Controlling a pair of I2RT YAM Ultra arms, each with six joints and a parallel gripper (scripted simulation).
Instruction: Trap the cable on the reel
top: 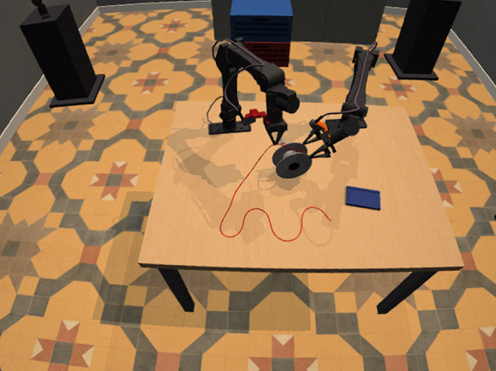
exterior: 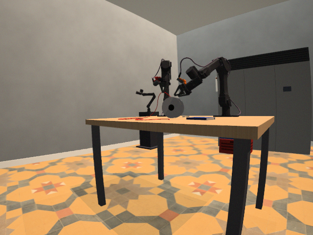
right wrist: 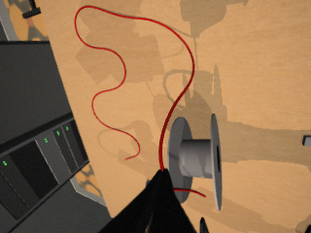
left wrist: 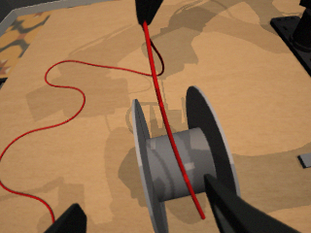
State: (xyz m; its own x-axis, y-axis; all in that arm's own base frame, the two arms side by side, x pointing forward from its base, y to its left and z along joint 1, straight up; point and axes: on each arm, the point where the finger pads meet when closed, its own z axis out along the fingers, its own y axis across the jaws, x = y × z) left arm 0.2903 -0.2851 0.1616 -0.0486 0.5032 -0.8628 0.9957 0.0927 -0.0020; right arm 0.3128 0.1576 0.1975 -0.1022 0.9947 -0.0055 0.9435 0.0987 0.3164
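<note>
My right hand is 10 mm past the grey reel, 80 mm to the right of it and 120 mm above it. The rest, counted from my right hand: grey wrench (240 mm behind, 60 mm to the left, 190 mm below).
My left hand is 20 mm past the grey reel, 50 mm to the left of it and 90 mm above it. Round my left hand: grey wrench 250 mm behind, 70 mm to the right, 160 mm below.
</note>
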